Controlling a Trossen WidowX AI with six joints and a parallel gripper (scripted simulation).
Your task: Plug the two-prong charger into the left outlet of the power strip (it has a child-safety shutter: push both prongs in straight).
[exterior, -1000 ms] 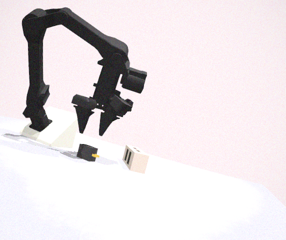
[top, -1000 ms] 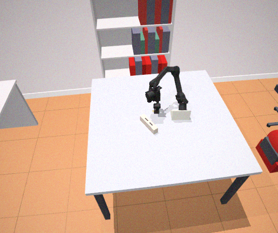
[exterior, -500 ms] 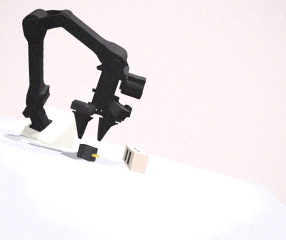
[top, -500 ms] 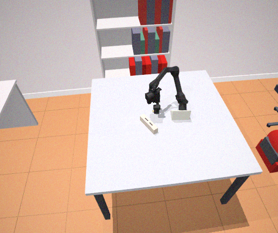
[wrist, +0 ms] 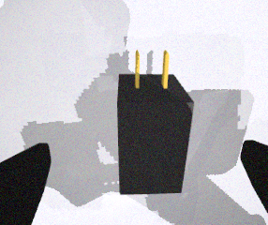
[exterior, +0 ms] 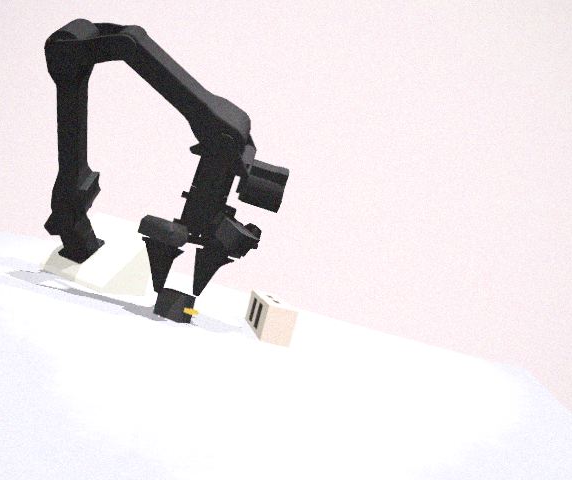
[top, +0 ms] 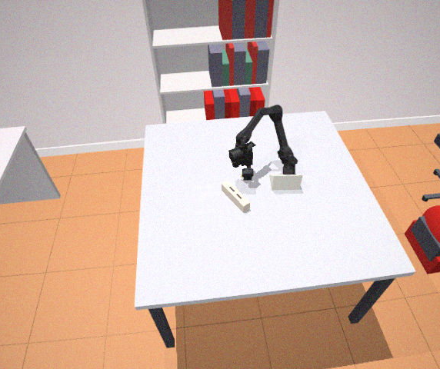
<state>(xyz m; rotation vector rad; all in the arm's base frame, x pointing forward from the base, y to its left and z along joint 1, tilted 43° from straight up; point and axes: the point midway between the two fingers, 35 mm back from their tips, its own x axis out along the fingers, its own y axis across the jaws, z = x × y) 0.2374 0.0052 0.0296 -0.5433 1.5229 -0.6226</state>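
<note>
Right now my gripper tip is 2 cm short of the charger and 2 cm above it.
</note>
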